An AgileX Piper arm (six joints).
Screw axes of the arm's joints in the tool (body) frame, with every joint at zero. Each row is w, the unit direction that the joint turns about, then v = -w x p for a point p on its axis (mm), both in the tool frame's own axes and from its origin. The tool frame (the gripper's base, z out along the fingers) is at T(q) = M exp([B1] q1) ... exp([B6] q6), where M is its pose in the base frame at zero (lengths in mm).
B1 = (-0.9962, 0, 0.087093, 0, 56.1, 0)
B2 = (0, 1, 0, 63.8, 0, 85)
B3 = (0, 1, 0, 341.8, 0, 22)
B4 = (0, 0, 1, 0, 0, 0)
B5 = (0, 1, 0, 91, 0, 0)
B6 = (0, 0, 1, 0, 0, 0)
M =
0.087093 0 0.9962 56.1
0 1 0 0
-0.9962 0 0.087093 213.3
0 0 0 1
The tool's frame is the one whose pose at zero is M.
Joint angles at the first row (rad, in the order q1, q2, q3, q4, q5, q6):
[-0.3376, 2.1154, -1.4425, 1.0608, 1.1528, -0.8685]
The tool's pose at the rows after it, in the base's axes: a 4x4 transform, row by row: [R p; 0 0 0 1], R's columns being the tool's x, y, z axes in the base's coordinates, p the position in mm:
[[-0.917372 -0.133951 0.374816 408.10], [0.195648 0.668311 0.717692 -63.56], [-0.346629 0.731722 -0.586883 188.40], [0 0 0 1]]
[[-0.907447 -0.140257 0.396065 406.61], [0.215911 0.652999 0.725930 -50.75], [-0.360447 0.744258 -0.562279 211.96], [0 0 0 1]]
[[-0.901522 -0.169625 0.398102 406.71], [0.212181 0.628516 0.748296 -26.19], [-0.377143 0.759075 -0.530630 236.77], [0 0 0 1]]
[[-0.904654 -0.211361 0.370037 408.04], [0.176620 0.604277 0.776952 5.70], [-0.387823 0.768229 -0.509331 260.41], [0 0 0 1]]
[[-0.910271 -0.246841 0.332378 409.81], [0.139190 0.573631 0.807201 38.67], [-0.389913 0.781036 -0.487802 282.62], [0 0 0 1]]
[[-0.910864 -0.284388 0.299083 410.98], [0.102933 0.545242 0.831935 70.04], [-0.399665 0.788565 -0.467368 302.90], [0 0 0 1]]
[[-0.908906 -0.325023 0.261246 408.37], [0.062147 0.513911 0.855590 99.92], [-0.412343 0.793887 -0.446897 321.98], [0 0 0 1]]
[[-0.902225 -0.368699 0.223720 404.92], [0.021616 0.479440 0.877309 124.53], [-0.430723 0.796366 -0.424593 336.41], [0 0 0 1]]
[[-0.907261 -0.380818 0.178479 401.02], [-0.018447 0.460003 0.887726 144.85], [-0.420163 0.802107 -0.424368 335.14], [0 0 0 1]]
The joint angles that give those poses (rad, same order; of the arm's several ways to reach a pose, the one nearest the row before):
[-0.3318, 2.0716, -1.4425, 1.0677, 1.1528, -0.8268]
[-0.3054, 2.0172, -1.4425, 1.0912, 1.1546, -0.7754]
[-0.2492, 1.9681, -1.4553, 1.1184, 1.1567, -0.7210]
[-0.1719, 1.9370, -1.4962, 1.1235, 1.1661, -0.6528]
[-0.0914, 1.9245, -1.5594, 1.1251, 1.1796, -0.5727]
[-0.0148, 1.9238, -1.6323, 1.1251, 1.1857, -0.5024]
[0.0573, 1.9238, -1.7010, 1.1251, 1.1946, -0.4442]
[0.1157, 1.9303, -1.7602, 1.1325, 1.2052, -0.4141]
[0.1650, 1.9420, -1.7732, 1.1325, 1.2075, -0.4006]

